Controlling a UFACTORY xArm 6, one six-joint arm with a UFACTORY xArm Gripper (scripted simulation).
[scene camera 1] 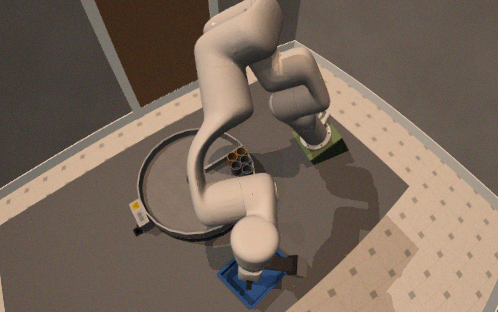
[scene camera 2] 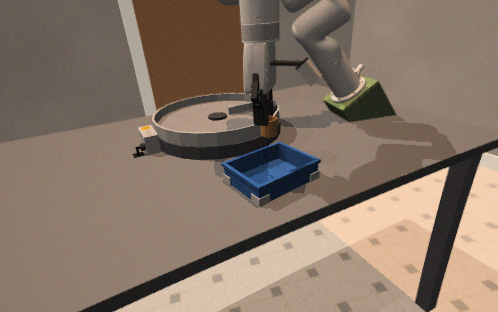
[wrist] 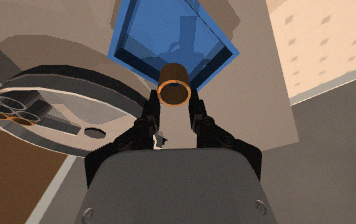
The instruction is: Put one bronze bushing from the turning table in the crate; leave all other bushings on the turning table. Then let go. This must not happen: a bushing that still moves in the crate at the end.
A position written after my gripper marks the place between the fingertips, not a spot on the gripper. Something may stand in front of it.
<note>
In view: my gripper [scene camera 2: 263, 121], a bronze bushing [wrist: 171, 96], a blue crate [scene camera 1: 268, 278] and a round grey turning table [scene camera 1: 166, 191].
My gripper also shows in scene camera 1 [scene camera 1: 252, 264] and in the wrist view [wrist: 174, 98]. The round grey turning table also shows in the wrist view [wrist: 100, 124].
</note>
